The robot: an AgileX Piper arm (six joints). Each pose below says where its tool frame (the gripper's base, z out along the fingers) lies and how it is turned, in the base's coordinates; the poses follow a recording.
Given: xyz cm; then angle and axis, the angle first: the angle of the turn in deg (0 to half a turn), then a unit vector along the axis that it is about.
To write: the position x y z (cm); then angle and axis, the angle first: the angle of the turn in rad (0 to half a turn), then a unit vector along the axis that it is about. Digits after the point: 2 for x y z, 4 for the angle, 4 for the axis.
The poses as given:
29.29 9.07 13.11 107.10 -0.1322 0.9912 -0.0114
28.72 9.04 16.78 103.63 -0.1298 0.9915 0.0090
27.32 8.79 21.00 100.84 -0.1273 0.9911 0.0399
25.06 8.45 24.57 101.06 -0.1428 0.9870 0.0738
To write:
29.29 9.07 13.11 1.8692 -0.1322 0.9912 -0.0114
28.72 9.04 16.78 1.8087 -0.1298 0.9915 0.0090
27.32 8.79 21.00 1.7600 -0.1273 0.9911 0.0399
25.06 8.45 24.57 1.7638 -0.1428 0.9870 0.0738

